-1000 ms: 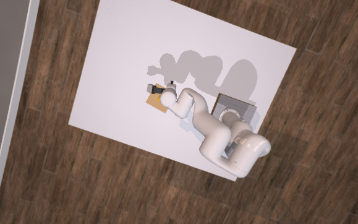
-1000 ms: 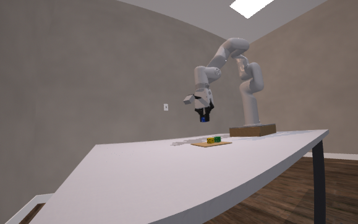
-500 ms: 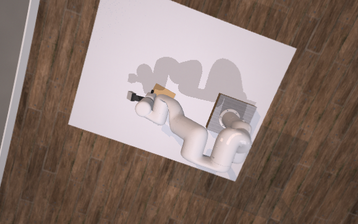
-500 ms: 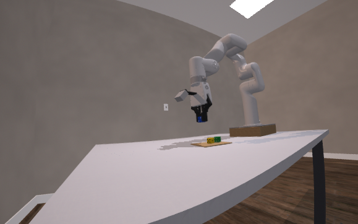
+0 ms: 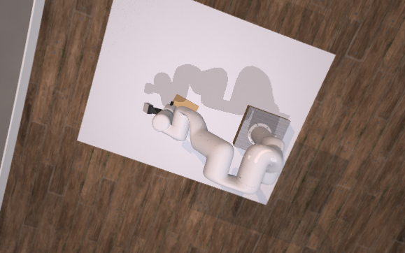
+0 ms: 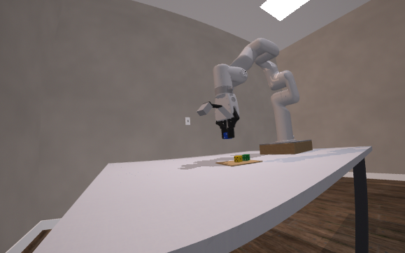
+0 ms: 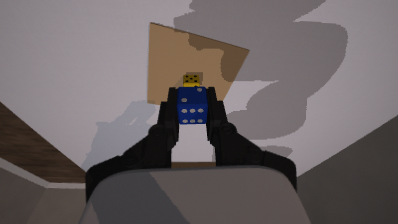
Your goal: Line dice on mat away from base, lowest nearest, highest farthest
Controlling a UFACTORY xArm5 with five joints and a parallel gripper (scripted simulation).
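The yellow die is 5 cm behind my hand and 11 cm below it. Also, from my hand: tan mat: 5 cm behind, 12 cm below; then blue die: 1 cm below; then green die: 10 cm behind, 11 cm below.
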